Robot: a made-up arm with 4 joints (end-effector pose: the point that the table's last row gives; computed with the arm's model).
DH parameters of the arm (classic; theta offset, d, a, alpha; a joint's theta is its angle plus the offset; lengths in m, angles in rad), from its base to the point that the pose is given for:
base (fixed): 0 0.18 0 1.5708
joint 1: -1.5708 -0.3 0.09 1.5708
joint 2: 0 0 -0.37 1.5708
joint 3: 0 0.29 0.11 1.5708
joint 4: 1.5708 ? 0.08 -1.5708
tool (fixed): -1.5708 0.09 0 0
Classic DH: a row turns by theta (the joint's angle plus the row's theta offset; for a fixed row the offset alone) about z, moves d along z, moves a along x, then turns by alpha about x.
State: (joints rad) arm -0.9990 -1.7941 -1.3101 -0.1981
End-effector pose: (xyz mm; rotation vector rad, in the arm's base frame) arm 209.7 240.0 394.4 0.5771 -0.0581 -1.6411
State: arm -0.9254 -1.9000 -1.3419 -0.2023
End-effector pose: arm 195.1 201.7 394.3 0.6607 -0.1048 -1.7271
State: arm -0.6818 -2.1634 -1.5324 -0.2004
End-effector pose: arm 173.5 110.1 358.4 0.8595 -0.2797 -1.9767
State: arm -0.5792 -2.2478 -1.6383 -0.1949
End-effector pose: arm 178.1 79.0 335.3 0.9159 -0.3493 -2.0762
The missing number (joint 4, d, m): -0.4
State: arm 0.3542 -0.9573 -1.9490 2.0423
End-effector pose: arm 184.4 377.3 320.5 -1.4194 2.1003 -1.5477
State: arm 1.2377 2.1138 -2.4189 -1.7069
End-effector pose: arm 650.0 329.3 413.6 0.8739 1.5542 0.0904
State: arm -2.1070 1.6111 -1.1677 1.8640
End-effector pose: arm -179.6 271.5 405.7 1.3720 2.0001 0.4639
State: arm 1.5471 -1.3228 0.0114 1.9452
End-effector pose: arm -166.2 46.7 -216.9 -2.1896 -0.1470 -2.1308
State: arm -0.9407 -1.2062 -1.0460 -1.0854
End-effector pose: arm 174.0 487.8 406.3 -0.3345 0.4366 -0.8998
